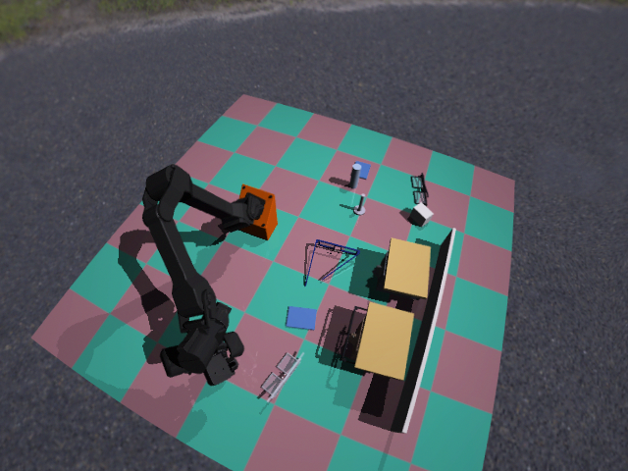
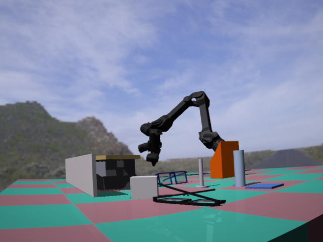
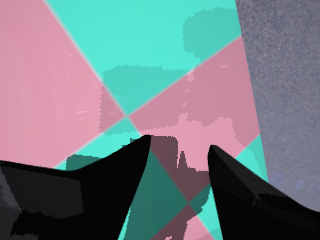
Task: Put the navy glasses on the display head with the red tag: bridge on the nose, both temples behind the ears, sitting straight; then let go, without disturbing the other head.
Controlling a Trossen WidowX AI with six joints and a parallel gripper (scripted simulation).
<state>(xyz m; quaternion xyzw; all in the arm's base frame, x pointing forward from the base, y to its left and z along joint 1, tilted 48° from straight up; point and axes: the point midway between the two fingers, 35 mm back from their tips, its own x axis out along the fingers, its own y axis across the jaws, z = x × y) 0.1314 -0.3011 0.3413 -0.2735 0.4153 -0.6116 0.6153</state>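
Right now my gripper tip is 150 mm short of the thin post, 700 mm to the right of it and 50 mm above it. The rest, counted from my gripper tip: white wall 480 mm ahead, 400 mm to the left, 20 mm below; white cube 360 mm ahead, 770 mm to the left, 50 mm below.
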